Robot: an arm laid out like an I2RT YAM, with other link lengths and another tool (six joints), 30 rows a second.
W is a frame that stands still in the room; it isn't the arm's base.
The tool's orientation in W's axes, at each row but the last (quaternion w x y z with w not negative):
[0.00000, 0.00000, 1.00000, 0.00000]
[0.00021, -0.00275, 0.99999, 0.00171]
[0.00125, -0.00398, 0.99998, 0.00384]
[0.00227, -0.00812, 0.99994, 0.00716]
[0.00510, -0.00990, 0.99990, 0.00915]
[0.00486, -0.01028, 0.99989, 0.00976]
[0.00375, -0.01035, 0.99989, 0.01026]
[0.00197, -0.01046, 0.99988, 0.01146]
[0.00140, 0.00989, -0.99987, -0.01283]
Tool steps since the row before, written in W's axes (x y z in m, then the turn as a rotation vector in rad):
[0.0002, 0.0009, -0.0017, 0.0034, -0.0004, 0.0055]
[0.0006, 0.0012, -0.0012, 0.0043, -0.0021, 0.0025]
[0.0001, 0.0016, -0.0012, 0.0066, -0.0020, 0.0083]
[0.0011, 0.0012, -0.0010, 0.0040, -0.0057, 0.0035]
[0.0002, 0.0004, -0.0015, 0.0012, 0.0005, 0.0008]
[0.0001, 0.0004, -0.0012, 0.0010, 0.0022, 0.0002]
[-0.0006, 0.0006, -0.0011, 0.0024, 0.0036, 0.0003]
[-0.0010, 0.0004, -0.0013, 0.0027, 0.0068, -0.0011]
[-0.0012, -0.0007, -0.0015, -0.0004, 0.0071, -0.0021]
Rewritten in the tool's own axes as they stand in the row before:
[-0.0002, 0.0009, 0.0017, -0.0034, -0.0004, -0.0055]
[-0.0006, 0.0012, 0.0012, -0.0043, -0.0021, -0.0025]
[-0.0001, 0.0016, 0.0012, -0.0066, -0.0020, -0.0083]
[-0.0011, 0.0012, 0.0010, -0.0039, -0.0057, -0.0036]
[-0.0002, 0.0004, 0.0015, -0.0012, 0.0005, -0.0008]
[-0.0001, 0.0004, 0.0012, -0.0010, 0.0022, -0.0001]
[0.0006, 0.0006, 0.0011, -0.0025, 0.0036, -0.0002]
[0.0010, 0.0004, 0.0013, -0.0028, 0.0067, 0.0013]
[0.0012, -0.0007, 0.0015, 0.0003, 0.0071, 0.0023]

